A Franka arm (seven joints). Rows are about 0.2 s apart.
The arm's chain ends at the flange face. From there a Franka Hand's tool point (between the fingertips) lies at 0.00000 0.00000 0.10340 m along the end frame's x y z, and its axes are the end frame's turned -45 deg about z.
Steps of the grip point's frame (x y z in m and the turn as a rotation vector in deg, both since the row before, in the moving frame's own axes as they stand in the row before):
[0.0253 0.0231 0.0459 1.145 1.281 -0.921]
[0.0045 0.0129 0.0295 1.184 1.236 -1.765]
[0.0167 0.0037 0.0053 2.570 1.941 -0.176]
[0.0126 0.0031 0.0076 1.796 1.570 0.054]
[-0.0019 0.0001 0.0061 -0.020 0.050 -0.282]
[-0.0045 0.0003 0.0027 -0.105 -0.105 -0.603]
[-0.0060 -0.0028 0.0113 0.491 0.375 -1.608]
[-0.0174 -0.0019 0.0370 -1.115 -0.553 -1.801]
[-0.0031 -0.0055 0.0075 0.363 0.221 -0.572]
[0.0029 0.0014 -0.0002 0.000 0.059 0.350]
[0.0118 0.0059 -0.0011 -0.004 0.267 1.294]
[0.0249 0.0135 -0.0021 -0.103 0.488 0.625]
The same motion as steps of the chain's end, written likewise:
[0.0341 0.0015 0.0459 1.715 0.096 -0.921]
[0.0123 0.0090 0.0295 1.711 0.037 -1.765]
[0.0152 -0.0034 0.0055 3.190 -0.445 -0.176]
[0.0114 -0.0024 0.0077 2.380 -0.160 0.054]
[-0.0014 0.0015 0.0061 0.021 0.049 -0.282]
[-0.0030 0.0031 0.0027 -0.148 0.000 -0.603]
[-0.0061 0.0034 0.0113 0.612 -0.082 -1.608]
[-0.0144 0.0088 0.0370 -1.179 0.397 -1.801]
[-0.0059 -0.0010 0.0075 0.413 -0.100 -0.572]
[0.0030 -0.0010 -0.0002 0.042 0.042 0.350]
[0.0122 -0.0038 -0.0011 0.186 0.192 1.294]
[0.0264 -0.0076 -0.0021 0.272 0.418 0.625]

